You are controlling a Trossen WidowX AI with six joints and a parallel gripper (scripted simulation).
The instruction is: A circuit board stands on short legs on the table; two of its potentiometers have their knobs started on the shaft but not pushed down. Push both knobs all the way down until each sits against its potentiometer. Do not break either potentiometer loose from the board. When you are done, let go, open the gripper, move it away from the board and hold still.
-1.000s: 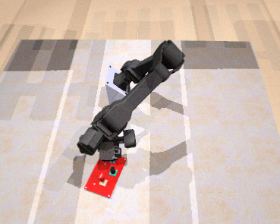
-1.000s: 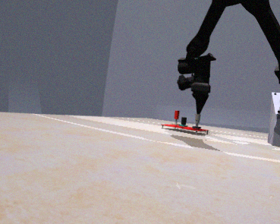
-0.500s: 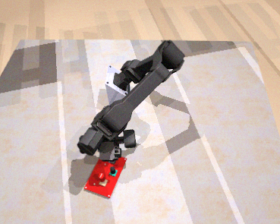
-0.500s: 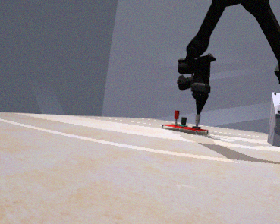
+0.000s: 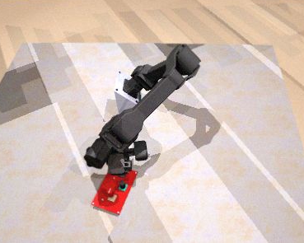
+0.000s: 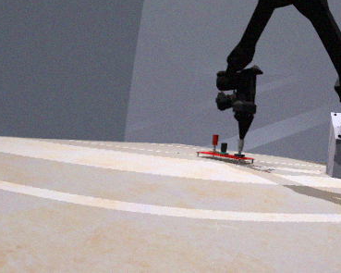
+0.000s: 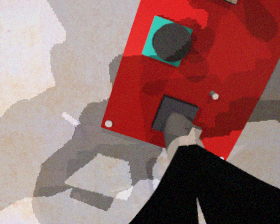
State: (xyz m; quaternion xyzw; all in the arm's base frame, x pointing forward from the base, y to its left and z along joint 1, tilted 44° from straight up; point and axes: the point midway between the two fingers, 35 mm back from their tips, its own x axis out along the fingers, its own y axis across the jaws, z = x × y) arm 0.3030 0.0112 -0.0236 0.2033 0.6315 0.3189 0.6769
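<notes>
The grey knob is 20 mm below my gripper tip. The rest, counted from my gripper tip: red knob (90 mm ahead, 20 mm to the right, 10 mm below).
</notes>
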